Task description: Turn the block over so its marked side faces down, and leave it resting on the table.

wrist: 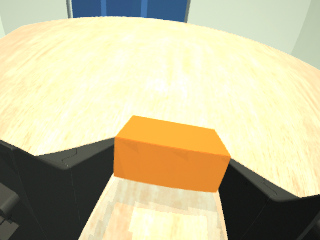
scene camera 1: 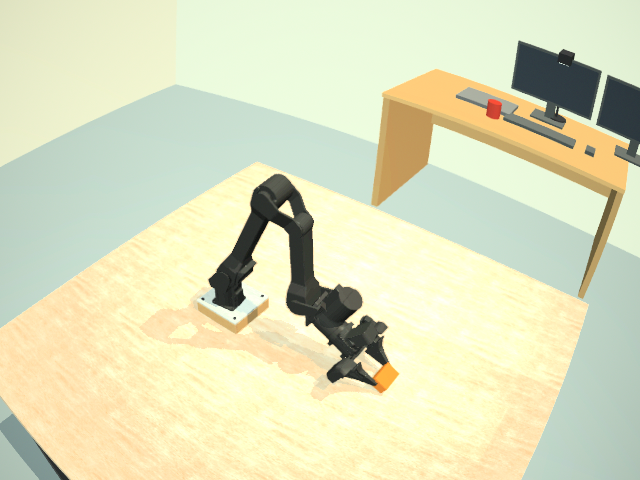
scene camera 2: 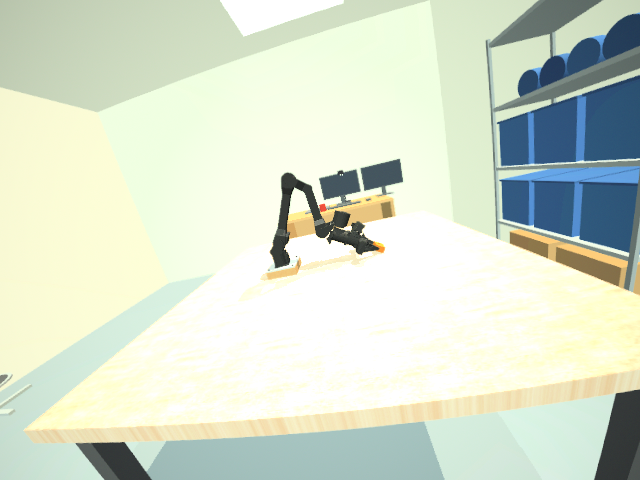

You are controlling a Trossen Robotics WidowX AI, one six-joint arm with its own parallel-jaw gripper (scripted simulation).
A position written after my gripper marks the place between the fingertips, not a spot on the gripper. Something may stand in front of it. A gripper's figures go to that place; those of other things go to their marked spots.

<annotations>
My gripper (wrist: 170,153): 10 cm from the lens. An orange block (wrist: 172,155) is 8 cm from the lens.
</annotations>
